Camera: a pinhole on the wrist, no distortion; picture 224 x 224 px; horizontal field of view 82.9 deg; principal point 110.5 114.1 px. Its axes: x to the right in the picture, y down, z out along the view. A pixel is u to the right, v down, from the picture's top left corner.
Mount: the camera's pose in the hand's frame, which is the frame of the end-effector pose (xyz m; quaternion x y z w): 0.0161 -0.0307 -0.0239 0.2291 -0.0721 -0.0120 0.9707
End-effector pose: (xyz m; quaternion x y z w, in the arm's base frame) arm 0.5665 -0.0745 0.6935 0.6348 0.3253 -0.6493 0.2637
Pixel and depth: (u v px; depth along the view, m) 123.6 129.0 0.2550
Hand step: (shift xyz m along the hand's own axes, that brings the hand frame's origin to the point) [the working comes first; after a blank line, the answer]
In the camera's frame: 0.0263 0.0300 0.2550

0.0048 -0.1183 0.2186
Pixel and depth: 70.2 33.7 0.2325
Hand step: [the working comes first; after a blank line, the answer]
In the camera's frame: -0.0739 -0.1474 0.2325

-0.0894 -0.2614 0.1060
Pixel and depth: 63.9 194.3 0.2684
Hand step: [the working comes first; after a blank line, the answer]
In the camera's frame: -0.0986 0.1697 0.2684

-0.1222 0.0078 0.2761
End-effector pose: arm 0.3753 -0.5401 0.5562 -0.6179 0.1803 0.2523 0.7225
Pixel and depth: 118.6 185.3 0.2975
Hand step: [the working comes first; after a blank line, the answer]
In the camera's frame: 0.0190 0.1670 0.2975

-0.0100 -0.0141 0.3164
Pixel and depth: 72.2 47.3 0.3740
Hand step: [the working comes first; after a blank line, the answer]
In the camera's frame: -0.1130 -0.1970 0.3740

-0.1481 -0.3663 0.2038
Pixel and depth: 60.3 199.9 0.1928
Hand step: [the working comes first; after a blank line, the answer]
In the camera's frame: -0.0763 0.1304 0.1928

-0.0887 0.0049 0.1946
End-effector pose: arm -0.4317 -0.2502 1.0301 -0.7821 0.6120 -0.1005 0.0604
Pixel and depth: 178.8 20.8 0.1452
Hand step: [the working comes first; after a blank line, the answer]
In the camera's frame: 0.0782 -0.1068 0.1452

0.0734 -0.1950 0.0674
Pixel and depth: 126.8 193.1 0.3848
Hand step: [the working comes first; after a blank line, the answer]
In the camera's frame: 0.0495 0.2397 0.3848

0.0067 0.0105 0.4302
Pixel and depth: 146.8 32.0 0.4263
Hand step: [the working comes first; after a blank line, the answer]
In the camera's frame: 0.1220 -0.2760 0.4263

0.0775 -0.4734 0.2464
